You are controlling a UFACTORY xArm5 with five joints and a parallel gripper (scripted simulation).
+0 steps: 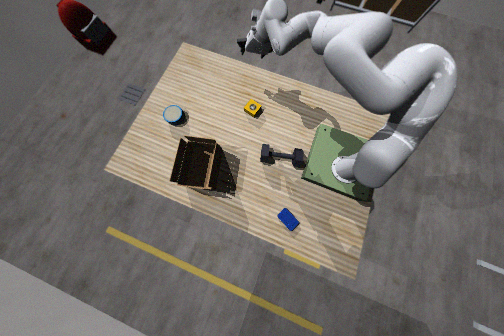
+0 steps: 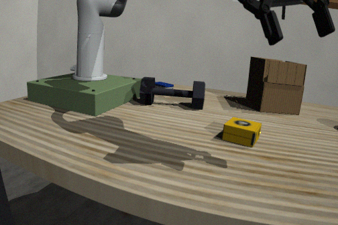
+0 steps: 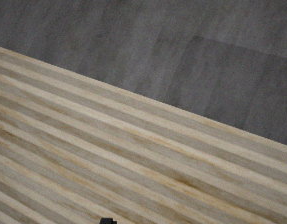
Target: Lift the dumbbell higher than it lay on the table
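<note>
The dumbbell lies 340 mm to the left of my hand, 300 mm behind it and 190 mm below it. The rest, counted from my hand: blue block (610 mm to the left, 430 mm behind, 220 mm below); brown crate (540 mm to the left, 160 mm below, 30 mm ahead).
</note>
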